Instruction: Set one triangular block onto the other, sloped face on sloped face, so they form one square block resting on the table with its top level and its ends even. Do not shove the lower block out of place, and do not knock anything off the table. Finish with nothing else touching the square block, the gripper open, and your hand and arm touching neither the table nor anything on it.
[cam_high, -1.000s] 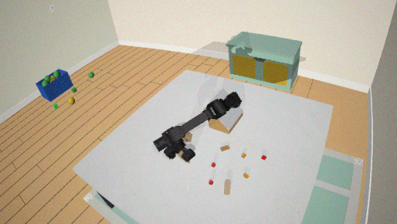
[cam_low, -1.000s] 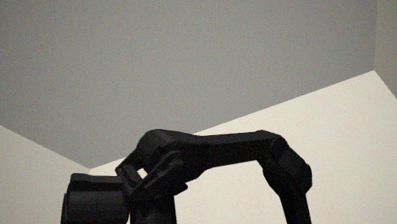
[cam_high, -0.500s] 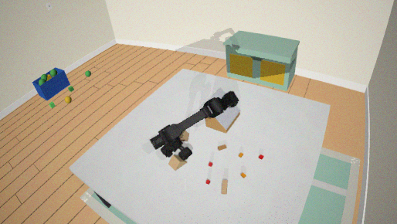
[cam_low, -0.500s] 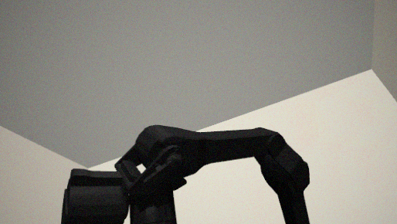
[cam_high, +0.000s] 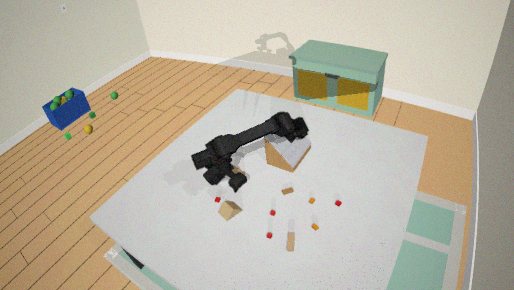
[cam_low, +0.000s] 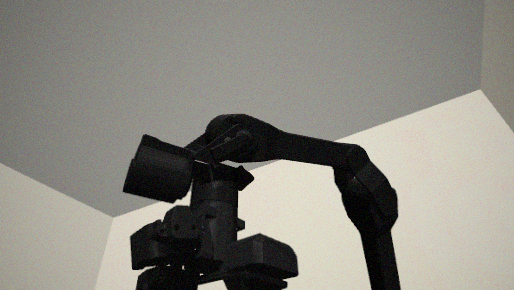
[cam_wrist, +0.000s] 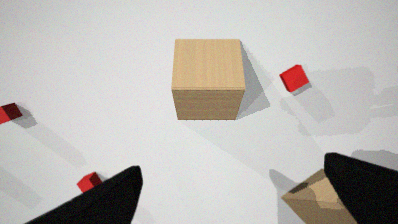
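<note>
My gripper tip is now 2 cm short of the wooden triangular block and 11 cm above it.
</note>
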